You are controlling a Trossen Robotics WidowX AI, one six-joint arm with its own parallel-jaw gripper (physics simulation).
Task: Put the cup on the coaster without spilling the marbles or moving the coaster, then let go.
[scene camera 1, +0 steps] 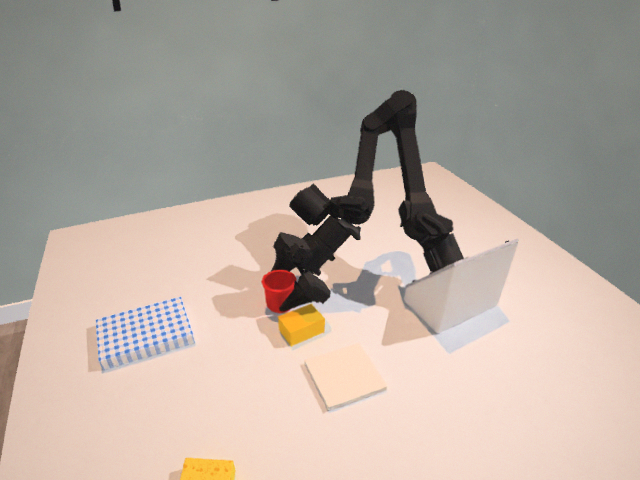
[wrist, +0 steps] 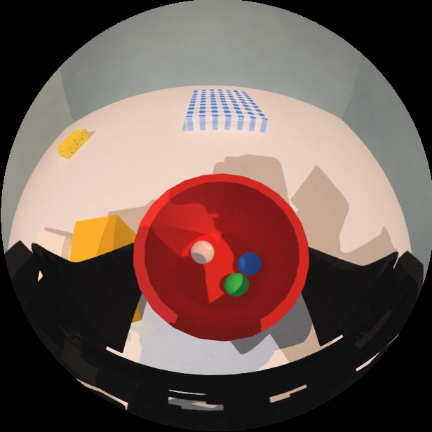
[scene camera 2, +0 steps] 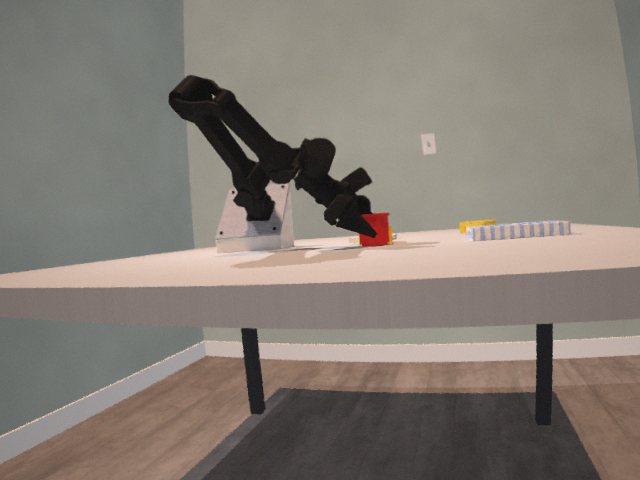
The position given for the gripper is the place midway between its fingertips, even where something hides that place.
In view: the gripper (scene camera 1: 273, 296), a red cup (scene camera 1: 279, 284), a blue-checked slab (scene camera 1: 150, 330) and an orange block (scene camera 1: 306, 322).
The red cup is seen too in the wrist view (wrist: 235, 214) and in scene camera 2 (scene camera 2: 379, 222). The blue-checked slab is seen too in the wrist view (wrist: 209, 109) and in scene camera 2 (scene camera 2: 543, 228). The orange block shows as well in the wrist view (wrist: 92, 237).
